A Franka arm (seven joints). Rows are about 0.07 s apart.
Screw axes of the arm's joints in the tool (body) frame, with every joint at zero. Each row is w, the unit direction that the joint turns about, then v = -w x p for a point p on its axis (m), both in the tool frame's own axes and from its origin. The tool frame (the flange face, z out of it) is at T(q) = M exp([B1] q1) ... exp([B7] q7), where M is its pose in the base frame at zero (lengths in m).
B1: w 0 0 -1 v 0 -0.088 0
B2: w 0 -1 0 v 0.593 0 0.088
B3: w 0 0 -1 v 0 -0.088 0
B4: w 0 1 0 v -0.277 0 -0.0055
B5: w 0 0 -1 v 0 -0.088 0
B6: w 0 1 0 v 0.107 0 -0.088
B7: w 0 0 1 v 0 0 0
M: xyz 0.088 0 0.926 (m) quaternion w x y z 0 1 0 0
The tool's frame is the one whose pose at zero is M.
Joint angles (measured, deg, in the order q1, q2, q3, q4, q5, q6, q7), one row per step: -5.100 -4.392 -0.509 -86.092 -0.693 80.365 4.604; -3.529 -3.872 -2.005 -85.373 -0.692 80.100 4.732; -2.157 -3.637 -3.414 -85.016 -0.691 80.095 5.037; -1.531 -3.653 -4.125 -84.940 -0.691 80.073 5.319; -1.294 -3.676 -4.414 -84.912 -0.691 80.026 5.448; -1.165 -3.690 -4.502 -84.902 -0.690 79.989 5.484; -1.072 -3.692 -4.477 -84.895 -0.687 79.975 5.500
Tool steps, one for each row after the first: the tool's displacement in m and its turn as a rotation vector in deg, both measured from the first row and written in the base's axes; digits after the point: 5 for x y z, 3 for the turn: 0.00233 -0.00012 0.00062 0.101 0.057 -0.053; 0.00351 -0.00104 0.00128 0.164 -0.065 -0.393; 0.00324 -0.00206 0.00196 0.198 -0.138 -0.758; 0.00295 -0.00262 0.00231 0.214 -0.144 -0.939; 0.00282 -0.00228 0.00245 0.223 -0.131 -0.934; 0.00289 -0.00120 0.00250 0.224 -0.126 -0.832
